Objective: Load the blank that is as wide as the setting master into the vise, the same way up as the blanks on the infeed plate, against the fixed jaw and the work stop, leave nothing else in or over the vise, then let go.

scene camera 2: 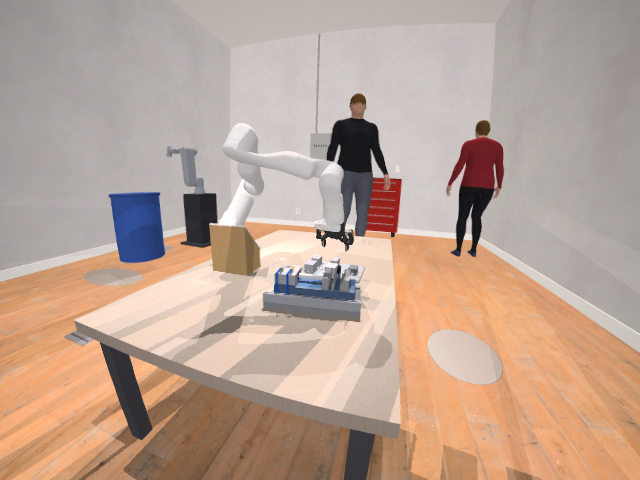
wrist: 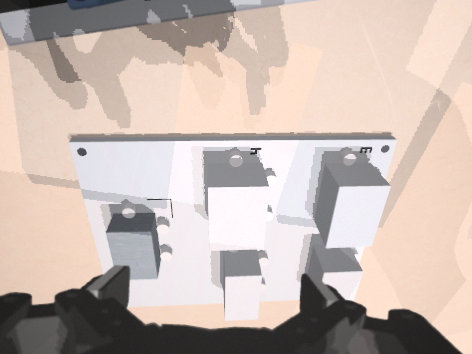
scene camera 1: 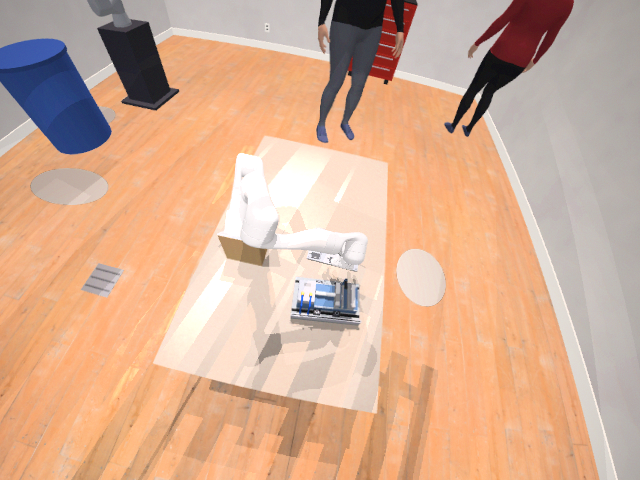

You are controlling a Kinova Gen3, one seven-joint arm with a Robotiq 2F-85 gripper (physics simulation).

The gripper is open, with nothing in its grasp. Also in view: a setting master. Further things: a white infeed plate.
